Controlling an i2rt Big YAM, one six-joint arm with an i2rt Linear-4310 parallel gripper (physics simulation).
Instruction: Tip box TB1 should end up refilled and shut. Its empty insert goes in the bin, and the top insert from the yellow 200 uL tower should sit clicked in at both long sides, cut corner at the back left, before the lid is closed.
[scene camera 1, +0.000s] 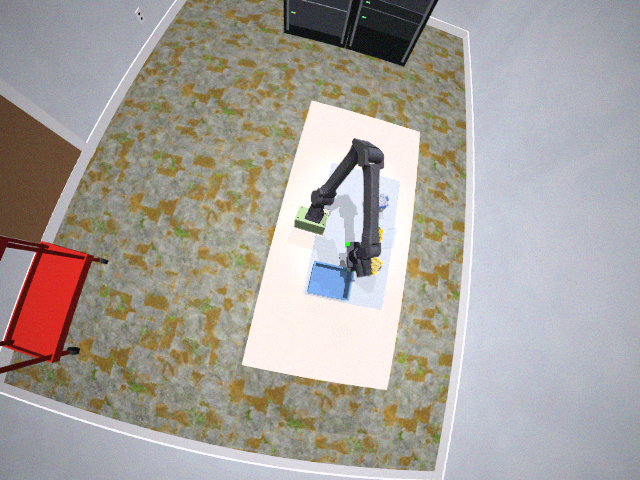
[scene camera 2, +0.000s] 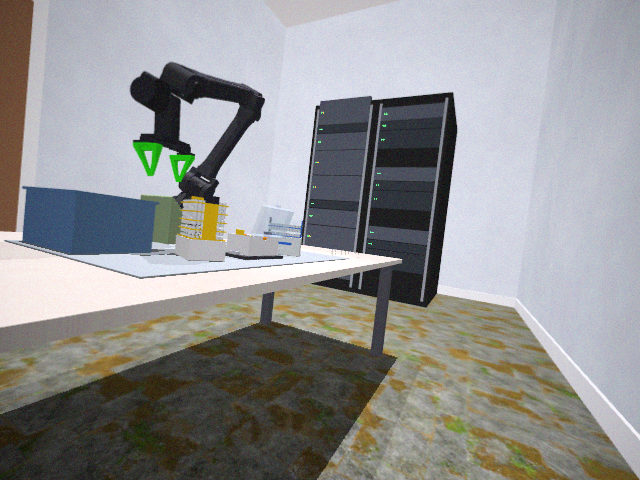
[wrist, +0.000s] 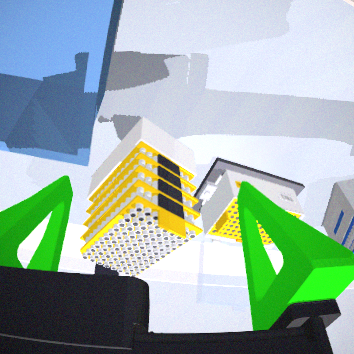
My gripper (scene camera 2: 165, 179) is open, with nothing in its grasp. A yellow perforated insert (wrist: 227, 225) rests on a tip box TB1 (scene camera 2: 247, 247). Also in view: a box lid (scene camera 2: 272, 222) and a blue bin (scene camera 2: 77, 222).
The box lid also shows in the wrist view (wrist: 221, 279). My gripper also shows in the wrist view (wrist: 154, 186). The blue bin shows as well in scene camera 1 (scene camera 1: 329, 280) and in the wrist view (wrist: 61, 61).
